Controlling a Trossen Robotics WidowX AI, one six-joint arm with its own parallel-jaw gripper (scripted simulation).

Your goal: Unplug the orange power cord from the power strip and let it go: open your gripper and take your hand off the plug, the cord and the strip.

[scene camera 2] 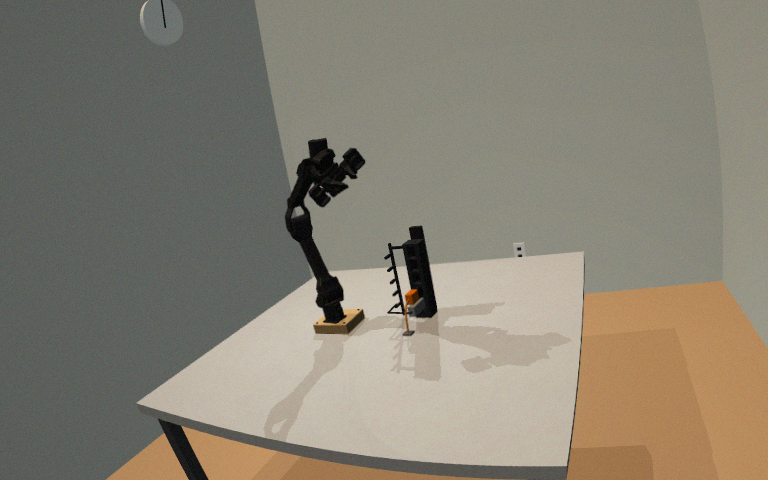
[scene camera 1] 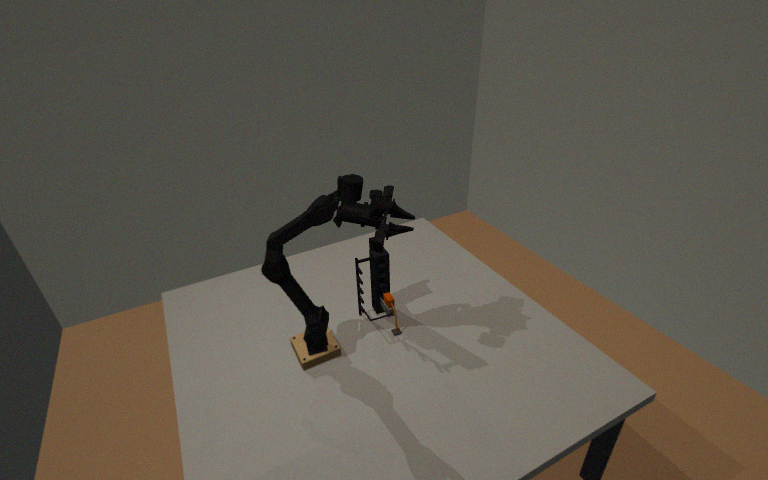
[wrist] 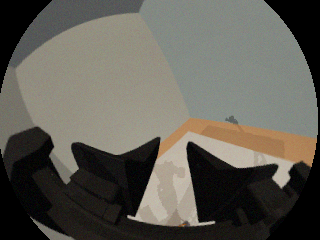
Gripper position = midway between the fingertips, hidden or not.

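Observation:
My gripper (scene camera 2: 351, 181) (scene camera 1: 414, 223) (wrist: 173, 142), visible.

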